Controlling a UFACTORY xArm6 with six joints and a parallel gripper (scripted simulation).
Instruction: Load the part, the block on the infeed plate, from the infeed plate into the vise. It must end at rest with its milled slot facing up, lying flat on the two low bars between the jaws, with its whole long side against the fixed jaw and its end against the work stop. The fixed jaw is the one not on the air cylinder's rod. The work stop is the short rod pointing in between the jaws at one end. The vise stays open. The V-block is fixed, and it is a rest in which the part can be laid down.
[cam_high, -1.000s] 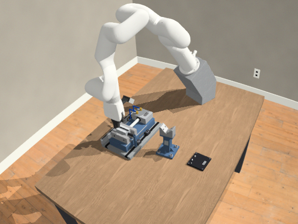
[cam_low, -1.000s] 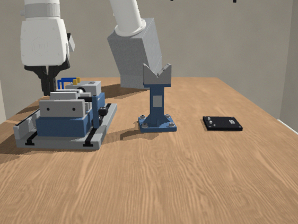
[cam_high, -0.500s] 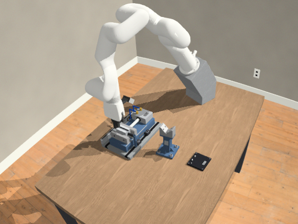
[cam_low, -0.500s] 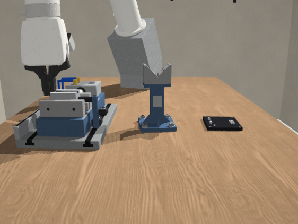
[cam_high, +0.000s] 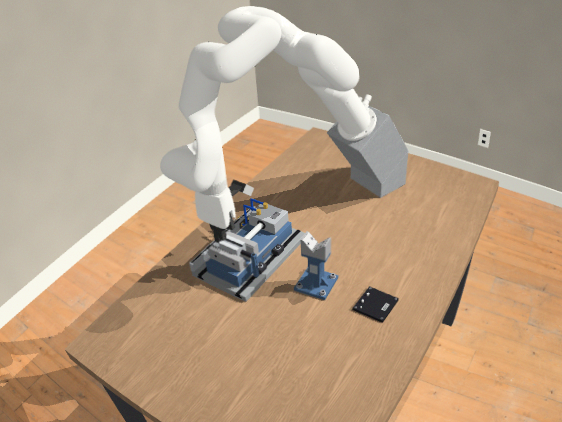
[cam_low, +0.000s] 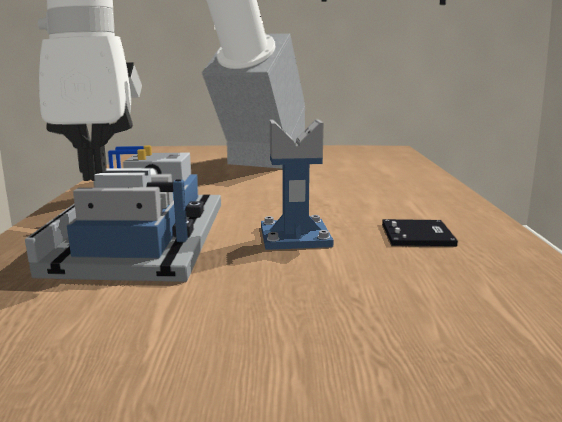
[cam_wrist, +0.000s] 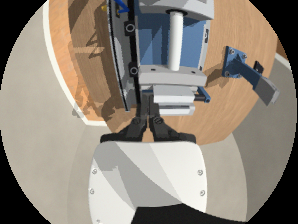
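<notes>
The part lies 40 mm to the left of my hand and 20 mm below it. From my hand the other things lie so: fixed jaw: 30 mm ahead, 40 mm to the left, 40 mm below; then black stop rod: 80 mm to the left, 30 mm below; then moving jaw: 40 mm behind, 40 mm to the left, 40 mm below.
</notes>
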